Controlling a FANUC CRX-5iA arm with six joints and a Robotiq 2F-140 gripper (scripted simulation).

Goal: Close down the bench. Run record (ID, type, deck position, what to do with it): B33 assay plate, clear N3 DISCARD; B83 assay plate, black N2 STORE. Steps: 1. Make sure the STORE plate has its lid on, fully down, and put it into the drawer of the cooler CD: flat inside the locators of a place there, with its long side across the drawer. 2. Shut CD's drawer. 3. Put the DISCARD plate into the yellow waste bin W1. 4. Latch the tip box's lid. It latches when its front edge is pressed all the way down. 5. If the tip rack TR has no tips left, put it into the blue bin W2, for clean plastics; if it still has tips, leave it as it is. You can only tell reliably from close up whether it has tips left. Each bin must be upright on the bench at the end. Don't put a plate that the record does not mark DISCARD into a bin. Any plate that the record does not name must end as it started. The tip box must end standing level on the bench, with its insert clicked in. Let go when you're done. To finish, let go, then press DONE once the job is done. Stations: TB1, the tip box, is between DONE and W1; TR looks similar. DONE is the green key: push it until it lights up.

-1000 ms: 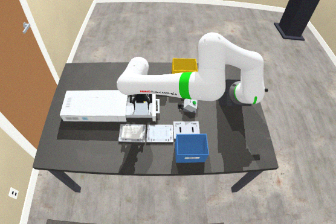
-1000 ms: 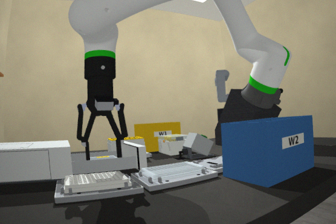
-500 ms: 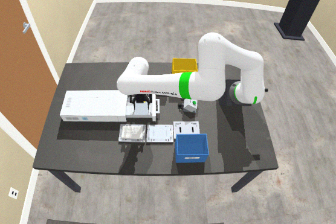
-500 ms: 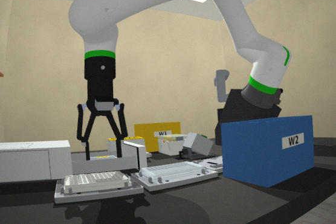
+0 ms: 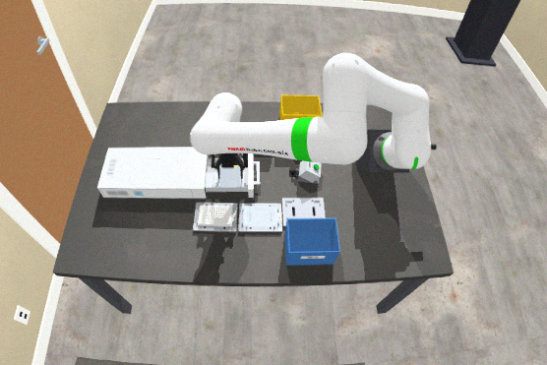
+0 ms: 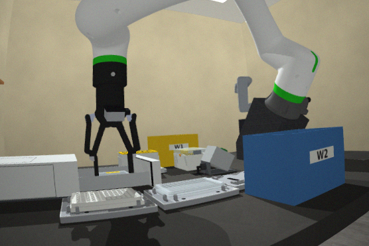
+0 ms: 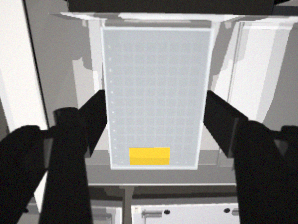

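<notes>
My gripper is now 20 mm above the translucent plate lid. From my hand the other things lie so: cooler CD 180 mm ahead; cooler drawer 40 mm ahead, 10 mm below; black assay plate 20 mm below.
</notes>
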